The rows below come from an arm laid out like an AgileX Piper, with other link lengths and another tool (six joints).
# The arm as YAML. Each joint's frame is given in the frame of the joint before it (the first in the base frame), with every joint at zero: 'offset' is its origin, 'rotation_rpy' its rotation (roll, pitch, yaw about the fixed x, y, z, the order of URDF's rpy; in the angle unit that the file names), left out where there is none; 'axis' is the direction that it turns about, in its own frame. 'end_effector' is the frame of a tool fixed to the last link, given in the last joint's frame.
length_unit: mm
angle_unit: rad
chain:
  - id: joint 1
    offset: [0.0, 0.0, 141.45]
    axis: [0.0, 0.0, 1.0]
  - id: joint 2
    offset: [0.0, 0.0, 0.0]
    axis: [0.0, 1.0, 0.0]
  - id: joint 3
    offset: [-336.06, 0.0, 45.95]
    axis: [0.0, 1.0, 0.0]
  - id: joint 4
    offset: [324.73, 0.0, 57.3]
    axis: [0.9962, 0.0, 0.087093]
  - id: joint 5
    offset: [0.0, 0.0, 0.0]
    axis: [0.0, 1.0, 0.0]
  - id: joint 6
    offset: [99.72, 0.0, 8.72]
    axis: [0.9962, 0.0, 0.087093]
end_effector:
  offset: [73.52, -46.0, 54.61]
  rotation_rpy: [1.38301, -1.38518, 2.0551]
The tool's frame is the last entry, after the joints.
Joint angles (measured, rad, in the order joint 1, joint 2, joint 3, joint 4, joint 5, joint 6), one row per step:
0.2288, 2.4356, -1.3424, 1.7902, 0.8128, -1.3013
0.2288, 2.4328, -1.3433, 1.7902, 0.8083, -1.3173
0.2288, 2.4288, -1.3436, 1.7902, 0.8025, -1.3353
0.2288, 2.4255, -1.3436, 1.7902, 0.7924, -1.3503
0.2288, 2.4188, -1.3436, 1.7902, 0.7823, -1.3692
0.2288, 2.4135, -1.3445, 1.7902, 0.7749, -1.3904
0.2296, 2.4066, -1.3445, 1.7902, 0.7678, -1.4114
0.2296, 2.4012, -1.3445, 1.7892, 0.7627, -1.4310
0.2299, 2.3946, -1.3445, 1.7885, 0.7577, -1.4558
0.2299, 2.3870, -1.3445, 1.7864, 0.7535, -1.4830
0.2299, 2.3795, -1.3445, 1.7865, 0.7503, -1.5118
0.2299, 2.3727, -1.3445, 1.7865, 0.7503, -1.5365
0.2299, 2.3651, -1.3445, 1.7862, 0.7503, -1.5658
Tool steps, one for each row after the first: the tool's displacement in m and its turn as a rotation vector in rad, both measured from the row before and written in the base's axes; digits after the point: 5 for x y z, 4 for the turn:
0.00163, -0.00018, 0.00246, -0.0083, -0.0163, 0.0056
0.00174, -0.00033, 0.00301, -0.0100, -0.0184, 0.0059
0.00162, -0.00109, 0.00192, -0.0129, -0.0149, 0.0022
0.00231, -0.00086, 0.00427, -0.0135, -0.0212, 0.0042
0.00226, -0.00037, 0.00411, -0.0123, -0.0225, 0.0068
0.00196, 0.00014, 0.00485, -0.0119, -0.0229, 0.0076
0.00161, -0.00006, 0.00399, -0.0107, -0.0205, 0.0080
0.00184, 0.00031, 0.00508, -0.0122, -0.0256, 0.0108
0.00189, 0.00043, 0.00588, -0.0130, -0.0286, 0.0133
0.00192, 0.00054, 0.00611, -0.0117, -0.0295, 0.0128
0.00145, 0.00091, 0.00574, -0.0079, -0.0257, 0.0125
0.00153, 0.00109, 0.00652, -0.0097, -0.0301, 0.0150

